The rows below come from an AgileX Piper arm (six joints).
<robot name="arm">
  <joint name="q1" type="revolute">
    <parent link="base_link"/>
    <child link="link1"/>
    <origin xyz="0 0 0.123"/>
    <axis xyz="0 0 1"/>
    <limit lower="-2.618" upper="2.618"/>
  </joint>
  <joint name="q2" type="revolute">
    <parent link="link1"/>
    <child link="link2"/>
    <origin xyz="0 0 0"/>
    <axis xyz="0 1 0"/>
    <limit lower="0" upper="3.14"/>
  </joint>
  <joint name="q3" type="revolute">
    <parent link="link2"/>
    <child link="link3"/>
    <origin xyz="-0.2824 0 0.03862"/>
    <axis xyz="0 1 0"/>
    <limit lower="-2.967" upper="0"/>
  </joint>
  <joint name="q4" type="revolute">
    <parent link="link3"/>
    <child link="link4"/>
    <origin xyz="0.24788 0 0.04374"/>
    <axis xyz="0.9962 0 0.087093"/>
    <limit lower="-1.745" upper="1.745"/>
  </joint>
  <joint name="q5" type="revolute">
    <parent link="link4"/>
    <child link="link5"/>
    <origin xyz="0 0 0"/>
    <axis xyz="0 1 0"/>
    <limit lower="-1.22" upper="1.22"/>
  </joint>
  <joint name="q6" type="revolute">
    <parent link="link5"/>
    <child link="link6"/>
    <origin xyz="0.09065 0 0.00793"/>
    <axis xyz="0.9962 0 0.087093"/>
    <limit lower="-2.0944" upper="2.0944"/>
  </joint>
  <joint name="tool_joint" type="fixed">
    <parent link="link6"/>
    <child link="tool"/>
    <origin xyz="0 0 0" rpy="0 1.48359 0"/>
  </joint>
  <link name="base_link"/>
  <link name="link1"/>
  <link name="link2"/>
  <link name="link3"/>
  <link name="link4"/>
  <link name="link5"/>
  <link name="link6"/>
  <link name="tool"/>
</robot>
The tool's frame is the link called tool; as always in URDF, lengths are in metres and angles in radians.
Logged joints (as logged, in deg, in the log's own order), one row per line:
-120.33, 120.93, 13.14, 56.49, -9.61, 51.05
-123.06, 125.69, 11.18, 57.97, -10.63, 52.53
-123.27, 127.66, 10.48, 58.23, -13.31, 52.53
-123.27, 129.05, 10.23, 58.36, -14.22, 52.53
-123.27, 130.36, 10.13, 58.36, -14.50, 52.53
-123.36, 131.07, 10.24, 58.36, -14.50, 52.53
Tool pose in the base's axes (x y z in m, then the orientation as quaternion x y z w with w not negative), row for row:
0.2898, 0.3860, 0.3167, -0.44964, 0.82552, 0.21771, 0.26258
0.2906, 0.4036, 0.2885, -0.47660, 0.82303, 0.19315, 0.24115
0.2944, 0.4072, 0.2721, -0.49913, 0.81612, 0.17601, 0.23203
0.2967, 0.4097, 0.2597, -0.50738, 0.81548, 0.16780, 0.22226
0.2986, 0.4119, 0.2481, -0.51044, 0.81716, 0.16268, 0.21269
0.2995, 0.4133, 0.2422, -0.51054, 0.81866, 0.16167, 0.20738
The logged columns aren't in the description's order. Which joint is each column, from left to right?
Columns, left to right: q3, q2, q4, q5, q6, q1.
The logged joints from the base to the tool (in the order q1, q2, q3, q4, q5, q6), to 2 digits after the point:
51.05, 120.93, -120.33, 13.14, 56.49, -9.61
52.53, 125.69, -123.06, 11.18, 57.97, -10.63
52.53, 127.66, -123.27, 10.48, 58.23, -13.31
52.53, 129.05, -123.27, 10.23, 58.36, -14.22
52.53, 130.36, -123.27, 10.13, 58.36, -14.50
52.53, 131.07, -123.36, 10.24, 58.36, -14.50

